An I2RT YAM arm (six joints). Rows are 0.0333 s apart.
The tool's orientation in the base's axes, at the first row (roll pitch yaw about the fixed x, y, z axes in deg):
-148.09 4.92 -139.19
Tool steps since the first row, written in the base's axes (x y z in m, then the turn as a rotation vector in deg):
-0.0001 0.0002 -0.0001 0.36 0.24 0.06
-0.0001 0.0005 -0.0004 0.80 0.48 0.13
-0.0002 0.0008 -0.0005 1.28 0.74 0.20
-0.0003 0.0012 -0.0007 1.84 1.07 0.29
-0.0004 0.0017 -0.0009 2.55 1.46 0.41
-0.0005 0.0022 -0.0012 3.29 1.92 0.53
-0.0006 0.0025 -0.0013 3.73 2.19 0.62
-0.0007 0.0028 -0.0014 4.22 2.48 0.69
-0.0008 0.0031 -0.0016 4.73 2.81 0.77
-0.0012 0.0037 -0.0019 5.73 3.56 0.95
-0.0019 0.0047 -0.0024 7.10 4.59 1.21
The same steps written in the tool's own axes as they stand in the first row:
0.0000 0.0002 0.0000 -0.43 -0.06 0.01
-0.0002 0.0006 0.0001 -0.93 -0.16 0.04
-0.0003 0.0009 0.0001 -1.46 -0.27 0.08
-0.0005 0.0013 0.0000 -2.11 -0.39 0.11
-0.0007 0.0018 0.0000 -2.91 -0.56 0.16
-0.0010 0.0024 0.0000 -3.78 -0.70 0.19
-0.0011 0.0027 0.0000 -4.29 -0.80 0.20
-0.0012 0.0030 -0.0001 -4.86 -0.89 0.23
-0.0013 0.0033 -0.0001 -5.46 -0.98 0.25
-0.0013 0.0041 -0.0002 -6.72 -1.09 0.24
-0.0014 0.0054 -0.0004 -8.45 -1.25 0.20

